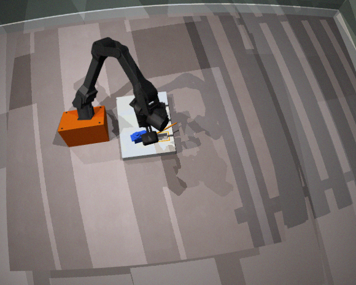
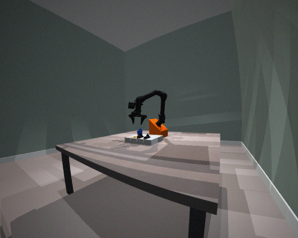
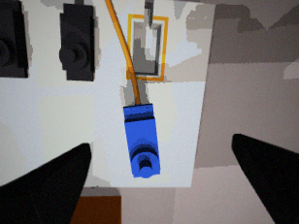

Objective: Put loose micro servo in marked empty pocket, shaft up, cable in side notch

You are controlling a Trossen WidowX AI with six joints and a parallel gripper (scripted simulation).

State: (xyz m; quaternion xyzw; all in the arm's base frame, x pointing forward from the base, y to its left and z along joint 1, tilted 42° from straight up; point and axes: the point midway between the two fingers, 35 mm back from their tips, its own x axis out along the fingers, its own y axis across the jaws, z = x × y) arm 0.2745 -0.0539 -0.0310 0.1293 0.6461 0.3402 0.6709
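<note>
Right now the white deck is 140 mm below my gripper tip, 70 mm to the left of it and 60 mm behind it.
</note>
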